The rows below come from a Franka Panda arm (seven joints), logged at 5 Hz.
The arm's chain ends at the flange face. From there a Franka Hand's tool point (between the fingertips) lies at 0.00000 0.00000 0.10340 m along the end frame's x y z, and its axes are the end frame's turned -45 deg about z.
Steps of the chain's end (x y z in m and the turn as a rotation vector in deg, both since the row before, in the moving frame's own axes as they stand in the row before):
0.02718 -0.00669 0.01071 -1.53 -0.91 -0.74
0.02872 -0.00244 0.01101 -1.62 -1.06 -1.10
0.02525 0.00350 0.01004 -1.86 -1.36 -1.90
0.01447 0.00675 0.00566 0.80 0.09 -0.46
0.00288 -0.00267 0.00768 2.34 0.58 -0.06
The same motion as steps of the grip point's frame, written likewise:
0.02084 0.01530 0.01066 -0.44 -1.73 -0.74
0.01862 0.01933 0.01095 -0.40 -1.90 -1.10
0.01128 0.02104 0.00996 -0.35 -2.28 -1.90
0.00659 0.01409 0.00565 0.50 0.63 -0.46
0.00765 -0.00210 0.00759 1.24 2.06 -0.06

